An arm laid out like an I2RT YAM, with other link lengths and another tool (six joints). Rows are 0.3 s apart.
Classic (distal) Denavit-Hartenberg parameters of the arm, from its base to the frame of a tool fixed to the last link. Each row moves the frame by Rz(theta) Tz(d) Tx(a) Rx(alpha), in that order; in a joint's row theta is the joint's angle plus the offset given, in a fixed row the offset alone. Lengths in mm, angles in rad.
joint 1: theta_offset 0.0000  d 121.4  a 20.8  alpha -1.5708
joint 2: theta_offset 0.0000  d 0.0  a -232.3  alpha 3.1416
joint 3: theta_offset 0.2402  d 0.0  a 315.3  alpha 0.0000
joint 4: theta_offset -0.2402  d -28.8  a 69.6  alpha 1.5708
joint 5: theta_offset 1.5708  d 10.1  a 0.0  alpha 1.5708
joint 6: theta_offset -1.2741  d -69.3  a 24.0  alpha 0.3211
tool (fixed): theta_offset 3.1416  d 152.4  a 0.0  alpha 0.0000
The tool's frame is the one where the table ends.
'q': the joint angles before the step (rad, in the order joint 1, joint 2, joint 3, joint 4, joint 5, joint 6). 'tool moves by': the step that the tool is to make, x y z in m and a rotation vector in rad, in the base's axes. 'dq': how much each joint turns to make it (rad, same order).
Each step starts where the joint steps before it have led.
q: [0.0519 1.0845 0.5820 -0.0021 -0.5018 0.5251]
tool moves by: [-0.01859 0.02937 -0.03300 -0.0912 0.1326 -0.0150]
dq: [0.1195 -0.0250 -0.0518 -0.1115 0.1538 0.0100]
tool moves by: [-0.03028 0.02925 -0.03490 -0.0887 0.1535 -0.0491]
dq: [0.1619 -0.0391 -0.0634 -0.1209 0.1902 0.1053]
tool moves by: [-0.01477 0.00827 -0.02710 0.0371 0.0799 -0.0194]
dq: [0.0577 0.0112 -0.0638 0.0288 0.0073 0.1004]
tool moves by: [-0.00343 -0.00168 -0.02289 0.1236 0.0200 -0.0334]
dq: [0.0032 0.0449 -0.0762 0.1704 -0.0630 0.1124]
